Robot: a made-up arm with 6 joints. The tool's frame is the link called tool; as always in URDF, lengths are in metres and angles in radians. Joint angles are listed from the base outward. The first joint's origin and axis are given. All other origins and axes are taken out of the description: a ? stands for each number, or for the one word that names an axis. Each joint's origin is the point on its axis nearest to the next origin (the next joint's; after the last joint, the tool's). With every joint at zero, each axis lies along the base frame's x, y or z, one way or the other. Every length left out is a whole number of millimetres.
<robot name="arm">
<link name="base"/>
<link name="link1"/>
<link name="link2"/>
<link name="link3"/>
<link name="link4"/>
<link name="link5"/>
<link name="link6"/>
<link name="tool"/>
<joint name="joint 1" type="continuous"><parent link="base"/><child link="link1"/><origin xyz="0 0 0.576"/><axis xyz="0 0 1"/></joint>
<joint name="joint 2" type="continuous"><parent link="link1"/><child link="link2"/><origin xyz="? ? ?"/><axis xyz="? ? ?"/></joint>
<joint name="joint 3" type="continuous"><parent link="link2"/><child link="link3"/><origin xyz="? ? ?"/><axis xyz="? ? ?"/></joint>
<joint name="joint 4" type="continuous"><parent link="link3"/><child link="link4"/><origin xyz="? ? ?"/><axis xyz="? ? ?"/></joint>
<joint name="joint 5" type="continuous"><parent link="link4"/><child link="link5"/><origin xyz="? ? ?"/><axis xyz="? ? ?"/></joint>
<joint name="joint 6" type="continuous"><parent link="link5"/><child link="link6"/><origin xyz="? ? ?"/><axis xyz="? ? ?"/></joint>
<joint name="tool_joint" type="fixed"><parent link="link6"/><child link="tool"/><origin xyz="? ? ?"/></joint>
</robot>
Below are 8 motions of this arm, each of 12 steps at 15 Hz.
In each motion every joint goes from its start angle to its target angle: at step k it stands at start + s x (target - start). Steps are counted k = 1, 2, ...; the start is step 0. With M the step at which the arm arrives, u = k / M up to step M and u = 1 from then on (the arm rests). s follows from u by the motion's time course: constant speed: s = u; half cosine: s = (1 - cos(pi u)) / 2; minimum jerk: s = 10 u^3 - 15 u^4 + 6 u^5.
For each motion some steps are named. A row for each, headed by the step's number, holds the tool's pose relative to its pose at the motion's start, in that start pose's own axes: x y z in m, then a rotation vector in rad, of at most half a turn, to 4 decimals.
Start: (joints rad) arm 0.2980 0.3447 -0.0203 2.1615 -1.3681 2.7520
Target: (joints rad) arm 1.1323 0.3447 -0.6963 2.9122 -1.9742 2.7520
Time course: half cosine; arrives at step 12
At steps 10, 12:
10: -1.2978 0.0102 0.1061 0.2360 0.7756 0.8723
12: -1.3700 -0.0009 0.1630 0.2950 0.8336 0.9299

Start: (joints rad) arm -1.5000 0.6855 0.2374 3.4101 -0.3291 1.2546
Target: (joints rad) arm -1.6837 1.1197 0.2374 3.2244 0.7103 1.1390
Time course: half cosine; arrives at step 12
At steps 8, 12:
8: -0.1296 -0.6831 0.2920 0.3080 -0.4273 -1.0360
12: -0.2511 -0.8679 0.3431 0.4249 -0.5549 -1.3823

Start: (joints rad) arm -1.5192 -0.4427 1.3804 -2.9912 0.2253 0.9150
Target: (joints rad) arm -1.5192 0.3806 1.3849 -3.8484 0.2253 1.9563
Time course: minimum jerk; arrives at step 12
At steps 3, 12:
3: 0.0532 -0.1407 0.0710 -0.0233 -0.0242 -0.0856
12: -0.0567 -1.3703 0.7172 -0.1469 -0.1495 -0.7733

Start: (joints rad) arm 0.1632 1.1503 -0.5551 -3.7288 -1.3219 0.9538
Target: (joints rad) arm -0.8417 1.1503 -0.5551 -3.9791 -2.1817 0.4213
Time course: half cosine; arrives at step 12
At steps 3, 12:
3: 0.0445 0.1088 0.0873 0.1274 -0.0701 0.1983
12: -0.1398 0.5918 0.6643 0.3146 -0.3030 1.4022

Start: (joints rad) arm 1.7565 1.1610 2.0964 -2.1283 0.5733 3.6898
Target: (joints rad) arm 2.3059 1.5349 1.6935 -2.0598 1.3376 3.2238
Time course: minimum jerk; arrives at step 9
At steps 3, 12:
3: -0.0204 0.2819 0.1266 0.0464 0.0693 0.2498
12: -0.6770 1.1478 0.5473 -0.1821 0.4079 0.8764

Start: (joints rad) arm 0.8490 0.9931 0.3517 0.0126 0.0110 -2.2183
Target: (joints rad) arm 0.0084 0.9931 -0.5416 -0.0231 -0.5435 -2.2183
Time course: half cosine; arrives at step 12
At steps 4, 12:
4: -0.0245 -0.0904 0.4875 0.1620 -0.3325 -0.2023
12: -0.6612 -0.7561 1.2385 0.9283 -0.9695 -0.9624

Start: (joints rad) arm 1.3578 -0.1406 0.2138 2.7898 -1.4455 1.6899
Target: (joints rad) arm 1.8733 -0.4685 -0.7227 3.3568 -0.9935 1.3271
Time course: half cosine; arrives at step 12
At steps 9, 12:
9: -0.8150 0.0721 -0.3397 0.5199 0.5074 -0.9638
12: -0.9667 0.1542 -0.3750 0.6031 0.6090 -1.1239

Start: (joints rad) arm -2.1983 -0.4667 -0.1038 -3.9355 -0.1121 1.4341
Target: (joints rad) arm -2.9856 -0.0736 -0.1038 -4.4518 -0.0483 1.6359
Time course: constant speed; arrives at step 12
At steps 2, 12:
2: 0.0448 0.0591 0.1558 -0.0045 -0.1301 0.0537
12: -0.1398 0.5660 0.9368 0.1040 -0.7198 0.4604

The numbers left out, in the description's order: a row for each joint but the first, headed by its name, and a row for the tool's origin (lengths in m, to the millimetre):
joint 2: xyz 0.099 0 0, axis 0 1 0
joint 3: xyz 0 0 0.583, axis 0 -1 0
joint 4: xyz 1.122 0 0.23, axis -1 0 0
joint 5: xyz 0 0 0, axis 0 -1 0
joint 6: xyz 0.244 0 0, axis -1 0 0
tool: xyz 0 0 0

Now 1 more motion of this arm.
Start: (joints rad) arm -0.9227 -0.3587 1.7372 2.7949 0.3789 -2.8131
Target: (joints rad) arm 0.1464 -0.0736 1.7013 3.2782 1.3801 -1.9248
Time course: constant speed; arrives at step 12
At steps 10, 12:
10: -0.0509 -0.2492 -0.7492 -0.0925 0.7238 0.6762
12: -0.0805 -0.1859 -0.8560 -0.0952 0.7307 0.9348

